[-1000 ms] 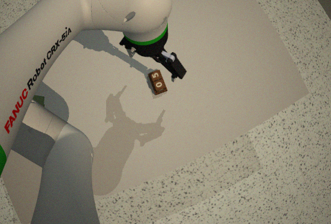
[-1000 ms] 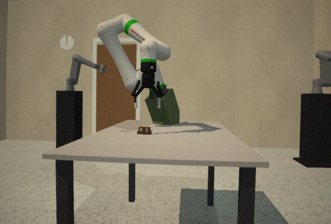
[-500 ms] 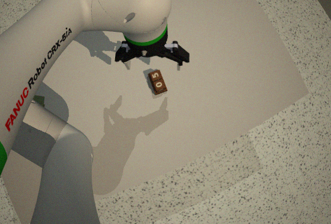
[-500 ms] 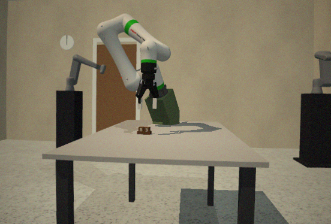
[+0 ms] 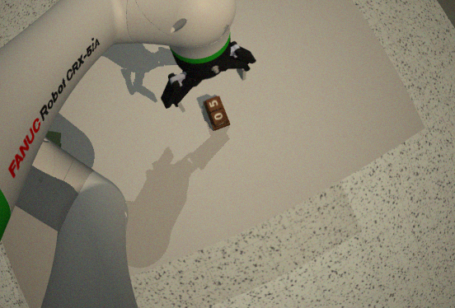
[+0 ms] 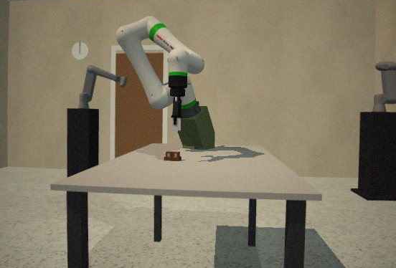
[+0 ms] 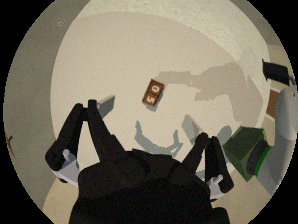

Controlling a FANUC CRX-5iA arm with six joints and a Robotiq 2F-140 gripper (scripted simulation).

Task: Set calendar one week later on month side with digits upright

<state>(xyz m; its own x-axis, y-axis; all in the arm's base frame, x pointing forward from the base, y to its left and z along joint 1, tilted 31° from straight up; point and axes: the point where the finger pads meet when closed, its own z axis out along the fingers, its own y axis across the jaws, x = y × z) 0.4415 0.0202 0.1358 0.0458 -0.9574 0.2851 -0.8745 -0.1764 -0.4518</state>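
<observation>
Right now the brown tray is 150 mm below my hand and 20 mm to the right of it.
</observation>
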